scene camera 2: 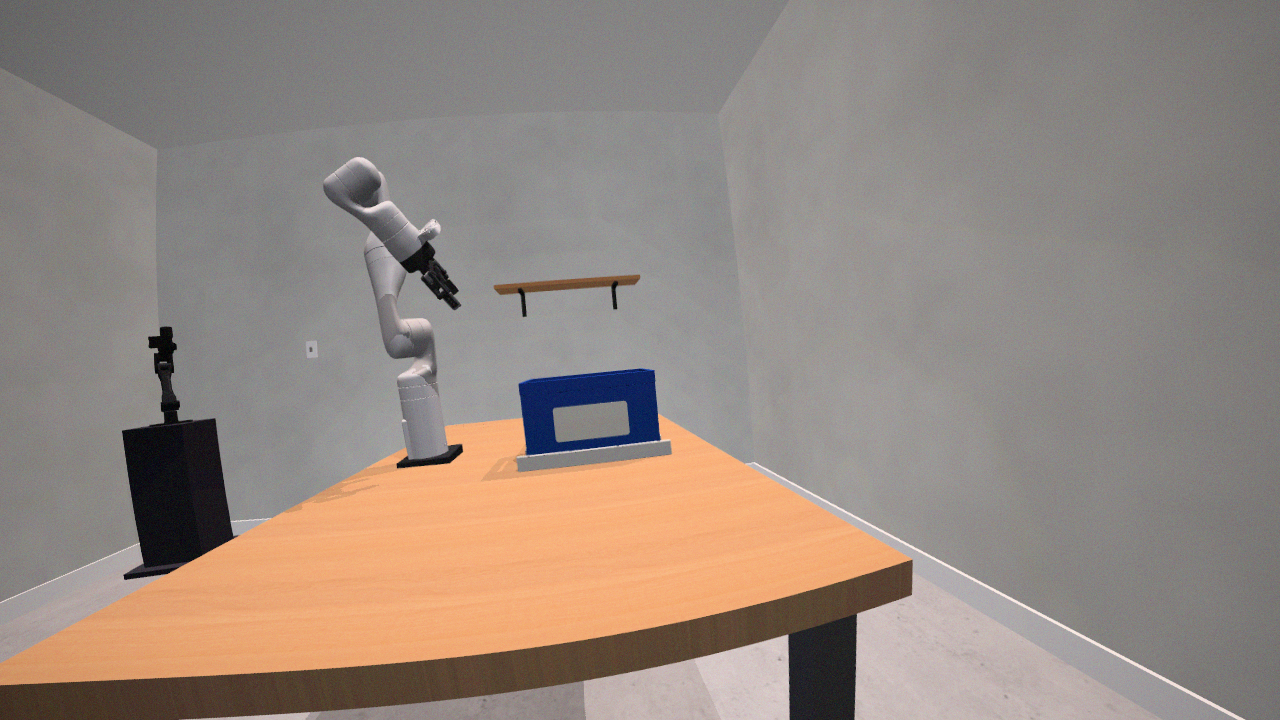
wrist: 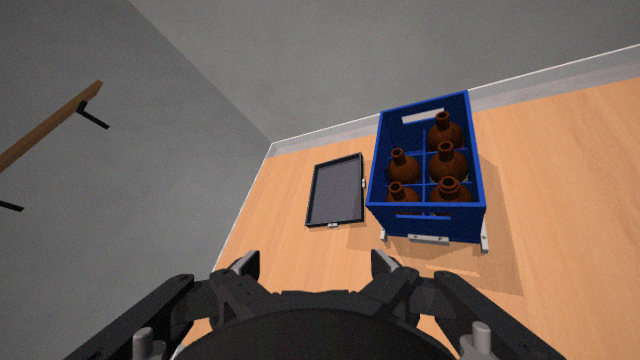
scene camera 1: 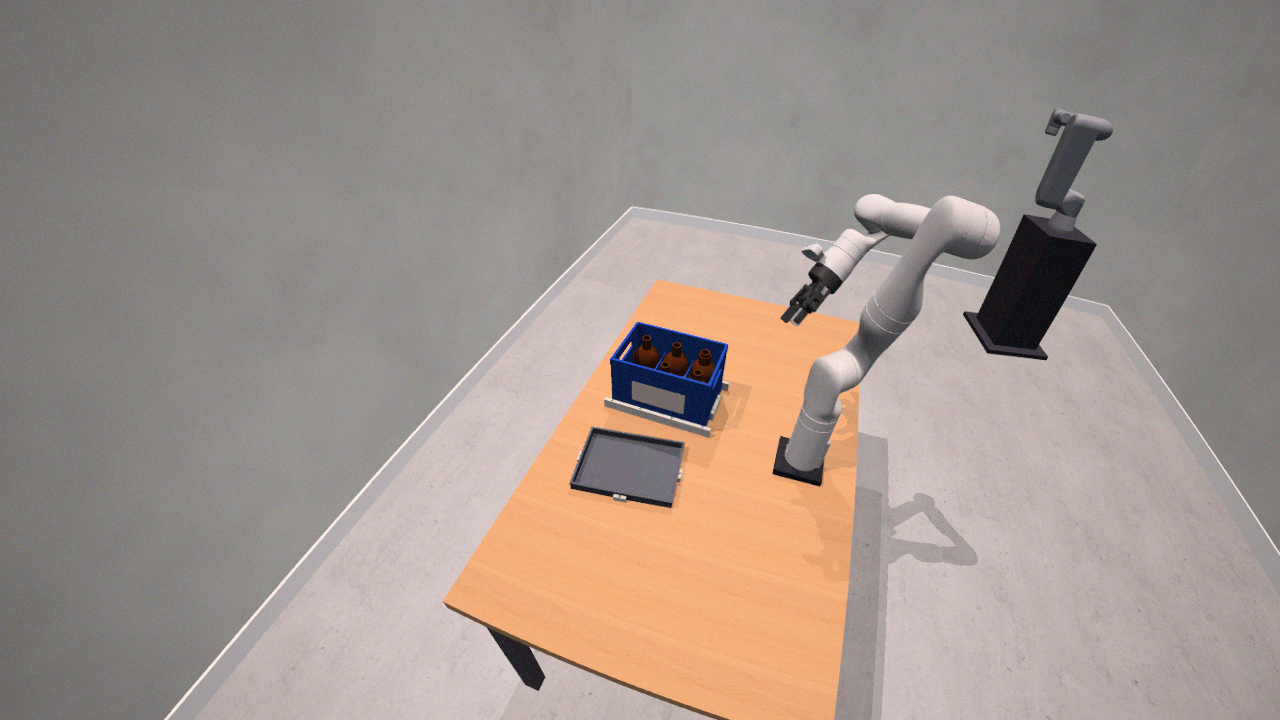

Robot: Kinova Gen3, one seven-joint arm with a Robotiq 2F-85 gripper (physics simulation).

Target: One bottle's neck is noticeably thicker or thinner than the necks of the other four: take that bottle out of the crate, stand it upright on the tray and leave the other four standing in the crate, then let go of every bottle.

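Places are measured from the arm's base along level axes (x ahead, y left, z up), in millimetres.
Pixels of known places: gripper, fingertip midpoint: (scene camera 2: 456,300) (wrist: 315,262) (scene camera 1: 787,322); arm's base, link origin: (scene camera 2: 429,453) (scene camera 1: 801,457).
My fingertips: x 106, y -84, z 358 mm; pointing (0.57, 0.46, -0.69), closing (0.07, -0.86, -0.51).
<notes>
Ahead of a thing's pixels: the offset from my fingertips to its middle. "spot": to the spot under its first point.
The blue crate {dz -287, dx +267, dy -104 mm} (scene camera 1: 699,404) (scene camera 2: 537,420) (wrist: 470,225) stands on the table, holding five upright brown bottles. In the wrist view its right row holds a far bottle {dz -289, dx +340, dy -167 mm} (wrist: 444,135), a middle bottle {dz -289, dx +254, dy -148 mm} (wrist: 448,165) and a near bottle {dz -289, dx +173, dy -130 mm} (wrist: 451,194); the left row holds a middle bottle {dz -289, dx +276, dy -60 mm} (wrist: 404,171) and a near bottle {dz -289, dx +189, dy -42 mm} (wrist: 400,195), its far compartment empty. The near right bottle's neck looks broader, with a ring under the lip; its lower neck is hidden. The grey tray {spot: dz -369, dx +344, dy +163 mm} (scene camera 1: 626,465) (wrist: 337,192) beside the crate is empty. My gripper (scene camera 1: 791,318) (scene camera 2: 454,299) (wrist: 315,262) is open, high above the table, away from the crate.
Light strips (scene camera 1: 657,417) (scene camera 2: 595,454) (wrist: 428,239) lie along the crate's foot. Small light clips (scene camera 1: 619,497) (wrist: 332,225) sit at the tray's edges. A wall shelf (scene camera 2: 568,284) (wrist: 55,122) hangs beyond the table. A second arm (scene camera 1: 1069,161) (scene camera 2: 165,380) stands on a black pedestal (scene camera 1: 1036,286) (scene camera 2: 179,492).
</notes>
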